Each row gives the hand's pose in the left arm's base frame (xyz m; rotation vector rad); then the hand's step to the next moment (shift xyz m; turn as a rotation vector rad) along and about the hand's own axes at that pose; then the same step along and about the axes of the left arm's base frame.
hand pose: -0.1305 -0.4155 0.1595 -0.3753 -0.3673 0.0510
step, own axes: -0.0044 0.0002 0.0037 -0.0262 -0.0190 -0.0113
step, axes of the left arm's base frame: -0.0054 0.0010 0.0016 -0.0207 -0.0247 -0.0117
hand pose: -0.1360 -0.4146 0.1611 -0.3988 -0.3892 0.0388
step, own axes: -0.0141 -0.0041 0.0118 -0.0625 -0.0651 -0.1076
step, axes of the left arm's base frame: -0.0177 -0.0010 0.0065 -0.0198 -0.1070 -0.0888
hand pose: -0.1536 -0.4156 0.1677 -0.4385 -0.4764 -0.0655
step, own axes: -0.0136 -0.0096 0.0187 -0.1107 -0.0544 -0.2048
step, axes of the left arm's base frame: -0.0217 -0.0013 0.0125 -0.0192 -0.1403 -0.1926
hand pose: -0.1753 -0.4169 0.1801 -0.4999 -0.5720 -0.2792
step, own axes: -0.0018 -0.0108 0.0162 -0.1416 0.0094 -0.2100
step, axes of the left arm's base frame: -0.0128 -0.0005 0.0147 -0.0173 -0.0856 -0.2379
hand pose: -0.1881 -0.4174 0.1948 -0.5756 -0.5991 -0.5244
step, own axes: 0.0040 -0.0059 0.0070 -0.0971 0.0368 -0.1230
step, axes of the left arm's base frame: -0.0033 -0.0010 0.0094 -0.0013 -0.0236 -0.1592
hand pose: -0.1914 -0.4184 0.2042 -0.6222 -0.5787 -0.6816
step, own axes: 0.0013 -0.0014 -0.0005 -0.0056 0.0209 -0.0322
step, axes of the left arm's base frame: 0.0000 -0.0017 0.0010 0.0204 -0.0070 -0.0322
